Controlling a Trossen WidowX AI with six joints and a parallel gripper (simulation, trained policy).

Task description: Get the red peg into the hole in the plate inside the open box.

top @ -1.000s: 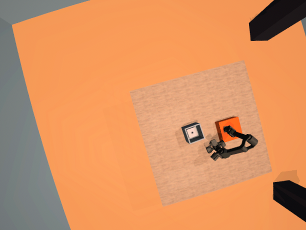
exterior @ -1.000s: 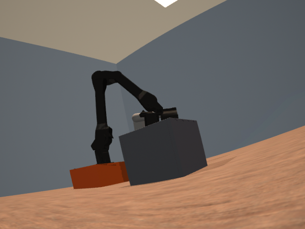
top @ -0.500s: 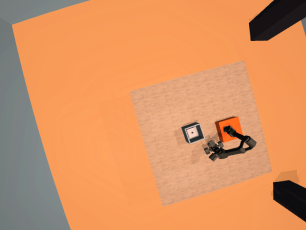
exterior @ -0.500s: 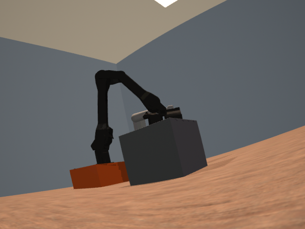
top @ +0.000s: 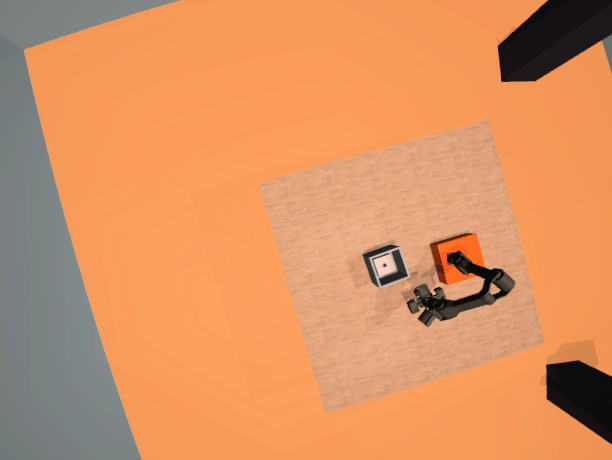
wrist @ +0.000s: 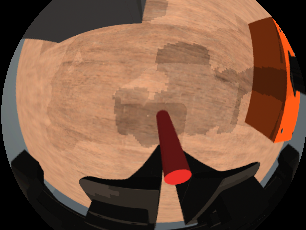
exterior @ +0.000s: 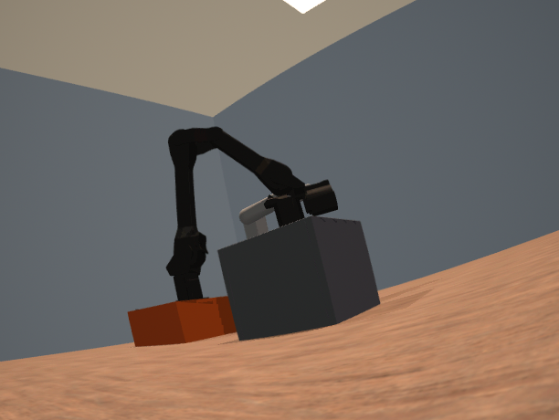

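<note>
Right now the plate is 17 cm ahead of my gripper tip and 18 cm to the right of it. From my gripper tip the other things lie so: red peg 1 cm ahead, 2 cm to the right, 1 cm above.
</note>
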